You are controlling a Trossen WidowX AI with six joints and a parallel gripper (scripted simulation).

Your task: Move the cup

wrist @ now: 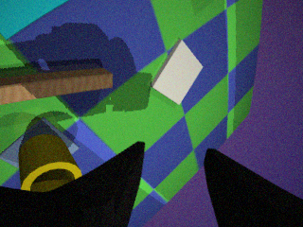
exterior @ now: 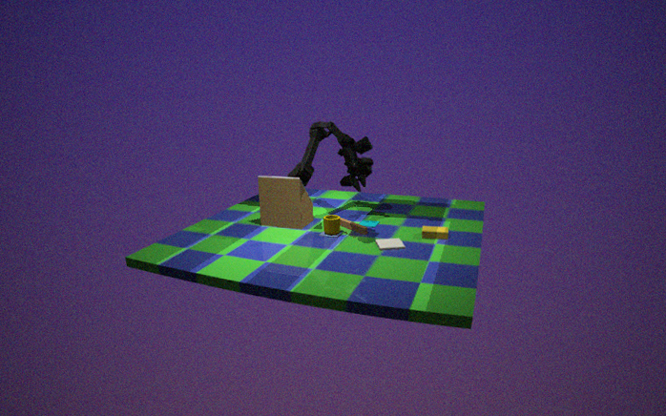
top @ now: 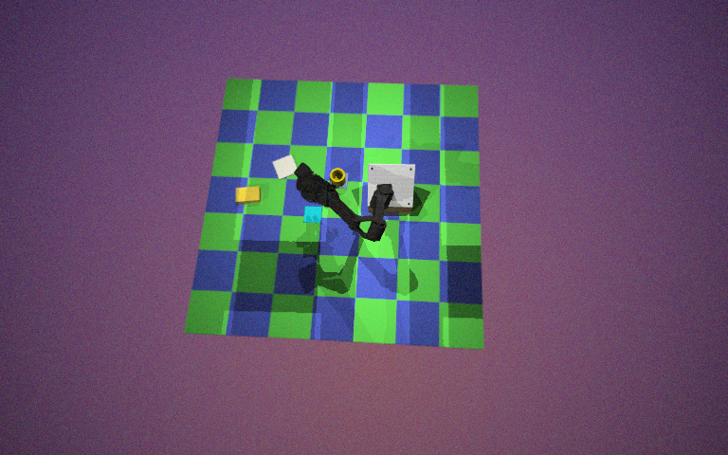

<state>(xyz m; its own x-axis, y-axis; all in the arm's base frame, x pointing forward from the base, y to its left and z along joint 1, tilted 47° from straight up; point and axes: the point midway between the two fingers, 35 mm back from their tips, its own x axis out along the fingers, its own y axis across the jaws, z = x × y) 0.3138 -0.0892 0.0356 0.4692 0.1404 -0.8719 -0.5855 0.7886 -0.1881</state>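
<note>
The yellow cup lies 15 cm below my gripper tip, 12 cm behind it and 6 cm to the right of it. Also, from my gripper tip: teal pad 19 cm below, 11 cm to the left, 1 cm ahead; then light blue pad 19 cm below, 12 cm behind, 6 cm to the right; then orange-brown bar 18 cm below, 6 cm behind, 2 cm to the left.
</note>
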